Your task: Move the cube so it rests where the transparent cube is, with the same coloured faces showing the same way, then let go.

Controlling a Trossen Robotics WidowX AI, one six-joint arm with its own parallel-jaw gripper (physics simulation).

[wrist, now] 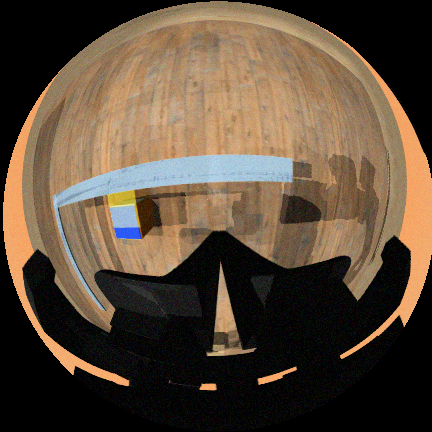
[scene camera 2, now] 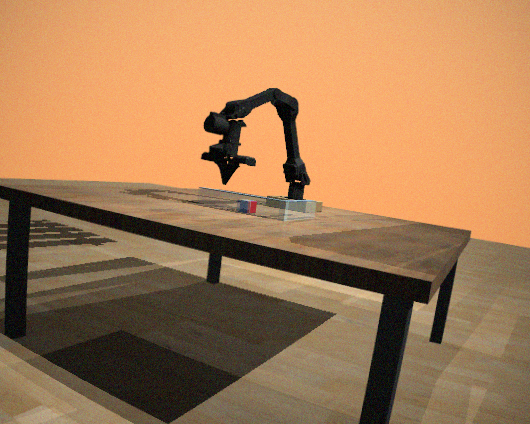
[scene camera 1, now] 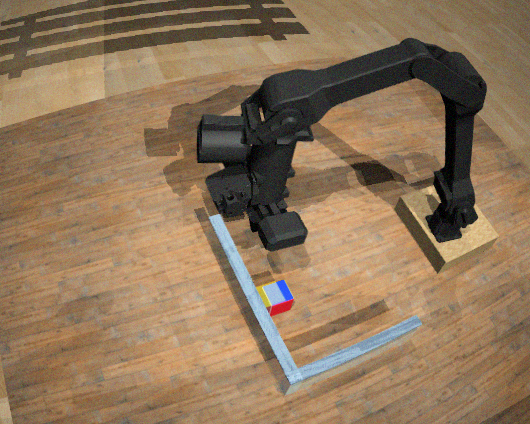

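Where they show: gripper, fingertip midpoint: (wrist: 218, 236) (scene camera 2: 224, 184) (scene camera 1: 254, 230); arm's base, link origin: (scene camera 2: 295, 199) (scene camera 1: 443, 227).
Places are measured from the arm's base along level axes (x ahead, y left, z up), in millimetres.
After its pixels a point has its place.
A small cube (scene camera 1: 278, 296) {x 361, y 69, z -2 mm} (scene camera 2: 247, 206) (wrist: 125, 216) {x 367, y 58, z -2 mm} sits on the table beside the long light-blue wall. In scene camera 1 its top shows yellow, whitish and blue bands from left to right, with a red side facing the front. In the wrist view an orange-brown side shows on its right. The transparent cube cannot be told apart clearly; it seems to overlap the solid cube. My gripper (scene camera 2: 226, 183) {x 375, y -38, z 35 mm} (wrist: 218, 236) {x 375, y -38, z 35 mm} is shut and empty, high above the table and off to one side of the cube, toward the long wall's far end. The fingertips are hidden in scene camera 1.
The long light-blue wall (scene camera 1: 250, 289) {x 405, y 59, z 19 mm} (wrist: 200, 169) {x 418, y -20, z 19 mm} meets a short wall (scene camera 1: 360, 347) {x 270, y 195, z 18 mm} (scene camera 2: 300, 206) {x 281, y 208, z 1 mm} at a corner. The long wall partly hides the cube's lower left side in scene camera 1. The arm's base stands on a wooden block (scene camera 1: 465, 251) {x -22, y 64, z 0 mm} at the right. Shadows cross the tabletop (scene camera 1: 100, 250) {x 641, y -96, z -42 mm}.
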